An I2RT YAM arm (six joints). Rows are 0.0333 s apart.
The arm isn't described. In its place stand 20 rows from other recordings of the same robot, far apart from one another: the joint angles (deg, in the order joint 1, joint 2, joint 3, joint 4, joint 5, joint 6), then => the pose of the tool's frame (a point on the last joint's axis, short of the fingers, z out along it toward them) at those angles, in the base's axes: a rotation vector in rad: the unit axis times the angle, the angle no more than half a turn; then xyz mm.
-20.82, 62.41, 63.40, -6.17, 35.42, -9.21 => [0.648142, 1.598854, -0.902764, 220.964, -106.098, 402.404]
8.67, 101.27, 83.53, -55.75, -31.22, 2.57 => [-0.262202, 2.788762, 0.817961, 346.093, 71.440, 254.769]
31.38, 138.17, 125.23, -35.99, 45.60, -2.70 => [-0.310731, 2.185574, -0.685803, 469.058, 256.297, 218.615]
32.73, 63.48, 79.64, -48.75, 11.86, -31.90 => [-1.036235, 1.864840, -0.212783, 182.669, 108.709, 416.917]
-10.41, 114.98, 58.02, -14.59, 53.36, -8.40 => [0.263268, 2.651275, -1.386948, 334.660, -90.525, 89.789]
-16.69, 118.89, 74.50, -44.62, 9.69, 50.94 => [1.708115, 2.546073, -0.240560, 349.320, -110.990, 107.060]
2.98, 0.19, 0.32, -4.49, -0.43, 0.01 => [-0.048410, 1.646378, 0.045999, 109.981, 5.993, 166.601]
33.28, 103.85, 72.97, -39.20, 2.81, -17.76 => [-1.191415, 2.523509, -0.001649, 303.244, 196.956, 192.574]
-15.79, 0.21, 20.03, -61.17, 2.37, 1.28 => [0.362322, 2.269475, -0.178347, 46.169, -14.585, 181.598]
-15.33, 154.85, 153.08, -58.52, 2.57, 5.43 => [0.488566, 2.580506, -0.118798, 539.661, -149.593, 182.941]
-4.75, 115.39, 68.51, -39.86, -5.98, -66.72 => [-1.565558, 2.598313, 0.078201, 349.782, -25.343, 104.953]
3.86, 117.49, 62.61, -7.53, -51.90, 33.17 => [0.361359, 2.623975, 1.418726, 373.590, 53.286, 96.760]
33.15, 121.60, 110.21, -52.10, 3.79, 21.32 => [-0.256619, 2.680555, 0.211068, 385.783, 249.158, 250.785]
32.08, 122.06, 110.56, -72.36, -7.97, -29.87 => [-1.569039, 2.591907, 0.214162, 356.520, 229.297, 238.560]
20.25, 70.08, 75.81, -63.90, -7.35, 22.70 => [0.008093, 2.637847, 0.432955, 209.973, 82.318, 352.998]
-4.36, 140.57, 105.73, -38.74, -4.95, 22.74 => [0.654230, 2.790925, 0.188365, 489.033, -34.205, 85.455]
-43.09, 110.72, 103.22, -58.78, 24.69, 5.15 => [1.257469, 2.494608, -0.768100, 287.006, -288.844, 290.572]
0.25, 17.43, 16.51, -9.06, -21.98, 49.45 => [0.485046, 1.767982, 0.957134, 119.386, 13.846, 230.093]
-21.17, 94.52, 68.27, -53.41, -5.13, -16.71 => [0.102552, 2.939998, 0.038257, 287.172, -107.800, 214.453]
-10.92, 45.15, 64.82, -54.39, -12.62, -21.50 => [-0.323359, 2.137069, -0.086327, 132.750, -17.690, 377.697]
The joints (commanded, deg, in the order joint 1, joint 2, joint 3, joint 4, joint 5, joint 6), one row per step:
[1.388, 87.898, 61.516, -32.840, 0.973, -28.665]
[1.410, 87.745, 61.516, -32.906, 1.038, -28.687]
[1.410, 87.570, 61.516, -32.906, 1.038, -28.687]
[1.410, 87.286, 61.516, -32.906, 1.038, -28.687]
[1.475, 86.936, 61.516, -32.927, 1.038, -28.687]
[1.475, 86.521, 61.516, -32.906, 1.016, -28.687]
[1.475, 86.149, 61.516, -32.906, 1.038, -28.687]
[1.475, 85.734, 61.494, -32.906, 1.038, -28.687]
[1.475, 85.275, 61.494, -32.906, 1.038, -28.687]
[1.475, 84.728, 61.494, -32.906, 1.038, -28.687]
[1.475, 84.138, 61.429, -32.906, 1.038, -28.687]
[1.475, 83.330, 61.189, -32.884, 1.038, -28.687]
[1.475, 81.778, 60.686, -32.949, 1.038, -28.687]
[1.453, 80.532, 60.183, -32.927, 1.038, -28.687]
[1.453, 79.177, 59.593, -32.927, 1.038, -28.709]
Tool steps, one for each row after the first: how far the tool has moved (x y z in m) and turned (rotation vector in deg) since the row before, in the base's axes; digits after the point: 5 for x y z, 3 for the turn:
[-0.00042, 0.00007, 0.00072, -0.065, -0.088, 0.008]
[-0.00035, -0.00001, 0.00089, 0.004, -0.175, 0.000]
[-0.00058, -0.00001, 0.00144, 0.007, -0.284, 0.000]
[-0.00077, 0.00033, 0.00176, 0.008, -0.329, 0.065]
[-0.00084, -0.00001, 0.00212, 0.030, -0.435, 0.012]
[-0.00079, -0.00003, 0.00188, -0.009, -0.372, -0.012]
[-0.00095, -0.00002, 0.00197, 0.010, -0.393, 0.000]
[-0.00101, -0.00003, 0.00230, 0.012, -0.459, 0.000]
[-0.00123, -0.00003, 0.00273, 0.014, -0.547, 0.000]
[-0.00150, -0.00004, 0.00258, 0.014, -0.525, 0.000]
[-0.00240, -0.00006, 0.00271, 0.015, -0.590, 0.000]
[-0.00492, -0.00013, 0.00474, 0.025, -0.984, 0.000]
[-0.00409, -0.00022, 0.00323, 0.020, -0.765, -0.022]
[-0.00461, -0.00012, 0.00313, 0.006, -0.765, 0.018]

